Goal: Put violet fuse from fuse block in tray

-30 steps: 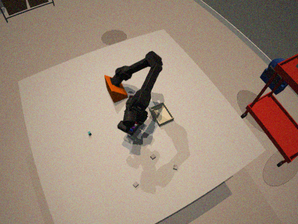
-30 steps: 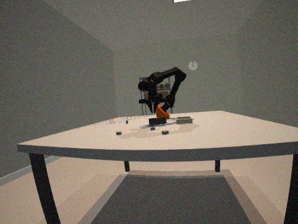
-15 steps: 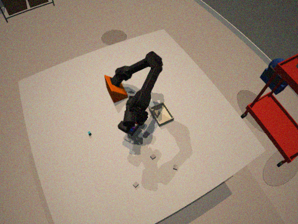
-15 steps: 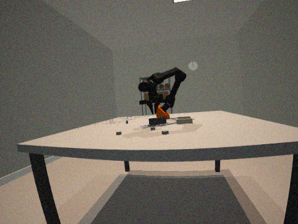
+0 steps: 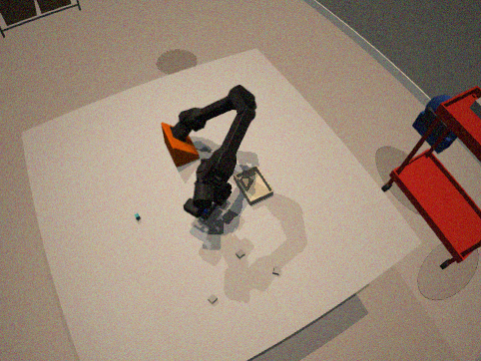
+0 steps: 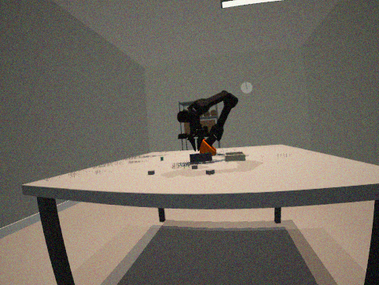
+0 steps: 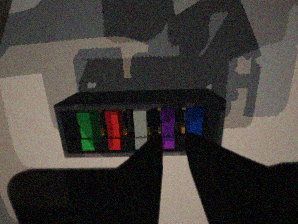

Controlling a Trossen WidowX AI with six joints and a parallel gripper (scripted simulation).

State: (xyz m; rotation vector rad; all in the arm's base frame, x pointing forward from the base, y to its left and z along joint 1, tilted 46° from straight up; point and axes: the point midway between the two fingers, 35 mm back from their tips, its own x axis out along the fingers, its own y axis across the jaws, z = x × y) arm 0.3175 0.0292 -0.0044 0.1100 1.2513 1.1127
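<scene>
The violet fuse is 3 cm below my gripper tip. From my gripper tip the other things lie so: beige tray 20 cm to the left, 5 cm below, 4 cm behind.
</scene>
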